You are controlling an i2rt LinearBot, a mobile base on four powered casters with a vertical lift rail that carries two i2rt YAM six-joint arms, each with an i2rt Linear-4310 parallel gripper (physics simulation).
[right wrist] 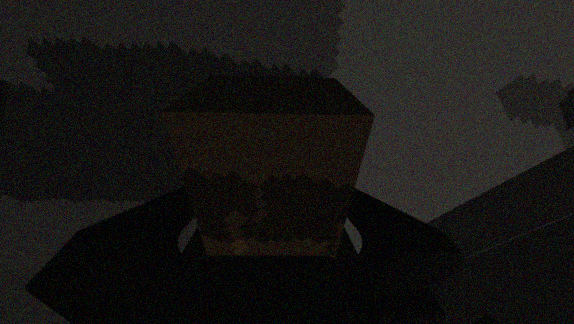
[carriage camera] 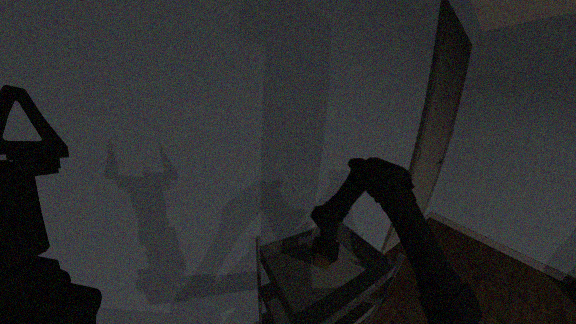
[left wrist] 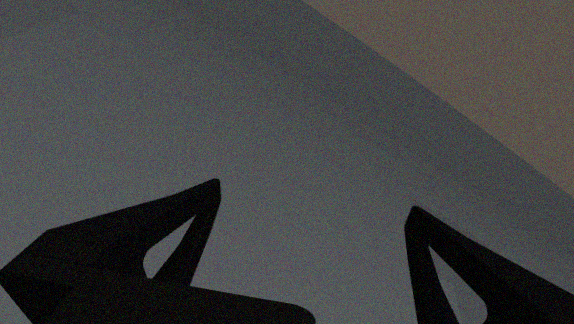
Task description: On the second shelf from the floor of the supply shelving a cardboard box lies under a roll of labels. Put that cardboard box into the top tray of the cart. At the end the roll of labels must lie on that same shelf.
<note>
In view: my left gripper (left wrist: 312,202) and my right gripper (right wrist: 274,175).
</note>
